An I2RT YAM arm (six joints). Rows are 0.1 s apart.
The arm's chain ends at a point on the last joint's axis. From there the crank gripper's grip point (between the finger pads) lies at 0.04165 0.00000 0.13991 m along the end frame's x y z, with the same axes.
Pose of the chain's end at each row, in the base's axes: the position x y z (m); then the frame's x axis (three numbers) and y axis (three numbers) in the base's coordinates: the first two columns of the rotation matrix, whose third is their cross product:
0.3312 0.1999 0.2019 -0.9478 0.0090 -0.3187 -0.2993 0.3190 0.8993
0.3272 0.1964 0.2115 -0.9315 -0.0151 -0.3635 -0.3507 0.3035 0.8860
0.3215 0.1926 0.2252 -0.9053 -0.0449 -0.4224 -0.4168 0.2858 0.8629
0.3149 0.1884 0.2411 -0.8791 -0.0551 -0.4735 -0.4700 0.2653 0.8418
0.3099 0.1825 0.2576 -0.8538 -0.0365 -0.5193 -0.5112 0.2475 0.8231
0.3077 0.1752 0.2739 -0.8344 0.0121 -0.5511 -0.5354 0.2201 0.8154
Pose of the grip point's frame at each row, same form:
0.3071 0.3329 0.1467 -0.9478 0.0090 -0.3187 -0.2993 0.3190 0.8993
0.3020 0.3291 0.1561 -0.9315 -0.0151 -0.3635 -0.3507 0.3035 0.8860
0.2953 0.3247 0.1688 -0.9053 -0.0449 -0.4224 -0.4168 0.2858 0.8629
0.2894 0.3208 0.1851 -0.8791 -0.0551 -0.4735 -0.4700 0.2653 0.8418
0.2881 0.3164 0.2038 -0.8538 -0.0365 -0.5193 -0.5112 0.2475 0.8231
0.2913 0.3122 0.2262 -0.8344 0.0121 -0.5511 -0.5354 0.2201 0.8154

